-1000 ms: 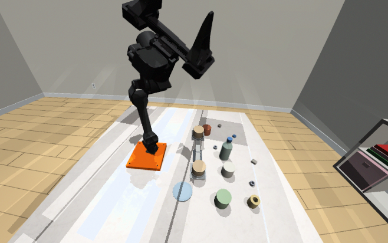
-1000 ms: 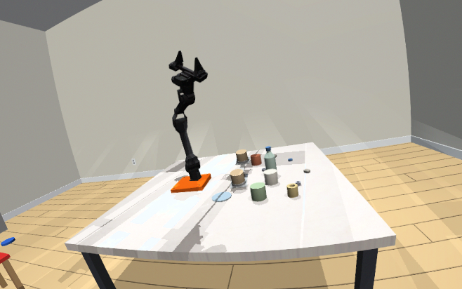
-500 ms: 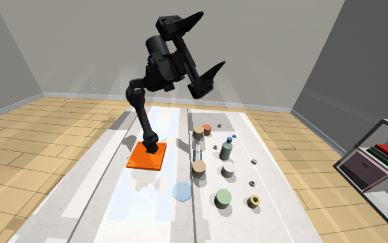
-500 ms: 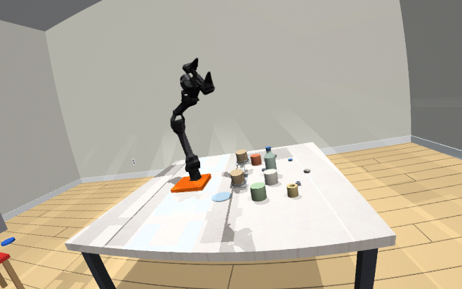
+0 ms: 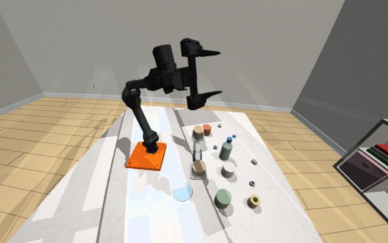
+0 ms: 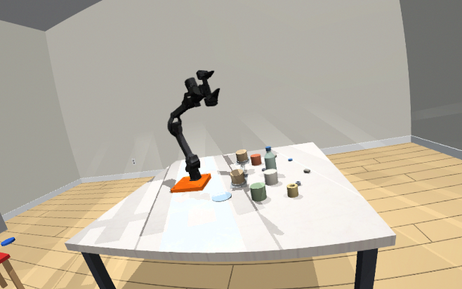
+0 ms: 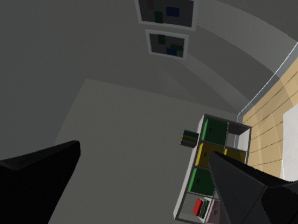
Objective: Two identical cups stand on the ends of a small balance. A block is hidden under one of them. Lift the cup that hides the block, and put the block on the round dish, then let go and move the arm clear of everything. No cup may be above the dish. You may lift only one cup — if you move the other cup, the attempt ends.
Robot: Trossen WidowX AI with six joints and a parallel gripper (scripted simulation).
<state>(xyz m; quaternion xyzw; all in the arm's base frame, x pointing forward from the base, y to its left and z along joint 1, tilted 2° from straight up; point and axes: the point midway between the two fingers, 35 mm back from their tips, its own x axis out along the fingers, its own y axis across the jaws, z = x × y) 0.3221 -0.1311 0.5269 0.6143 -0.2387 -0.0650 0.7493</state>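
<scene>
My gripper tip is 51 cm above the cup, 6 cm to the right of it and 2 cm past it. The rest, counted from my gripper tip: light blue round dish 57 cm below, 8 cm behind, 3 cm to the right; bottle 46 cm below, 25 cm to the left, 13 cm ahead; green cylinder 53 cm below, 10 cm ahead, 4 cm to the right.
</scene>
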